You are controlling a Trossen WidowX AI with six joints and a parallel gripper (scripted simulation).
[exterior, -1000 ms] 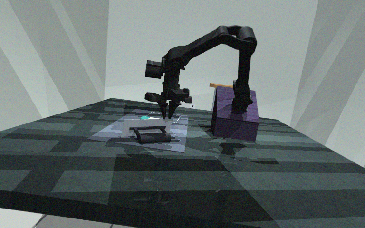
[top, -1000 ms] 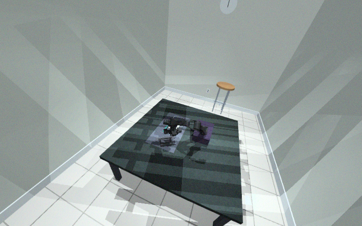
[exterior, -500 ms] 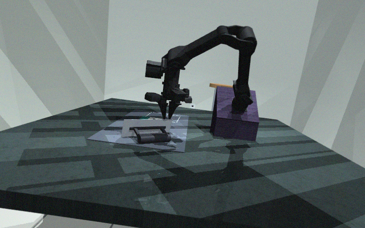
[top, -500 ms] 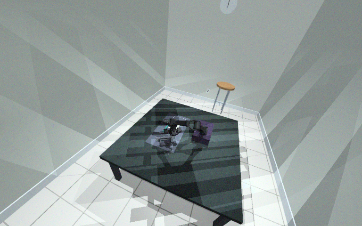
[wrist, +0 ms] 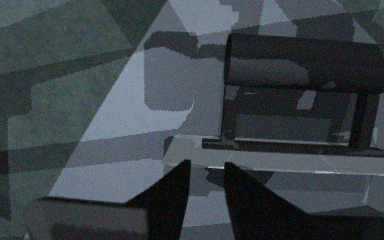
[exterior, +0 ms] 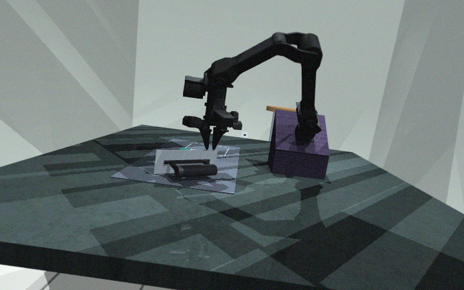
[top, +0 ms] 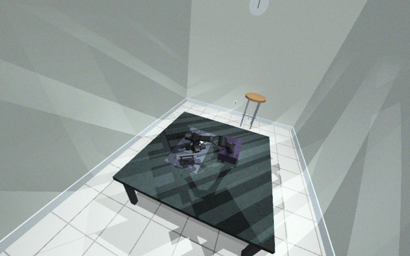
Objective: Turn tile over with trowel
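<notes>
My gripper tip is 30 mm short of the small trowel, 50 mm to the right of it and 40 mm above it. Also, from my gripper tip: grey mat: 60 mm ahead, 170 mm to the right, 100 mm below; then teal piece: 120 mm ahead, 210 mm to the right, 70 mm below; then tile: 40 mm ahead, 220 mm to the right, 70 mm below.
</notes>
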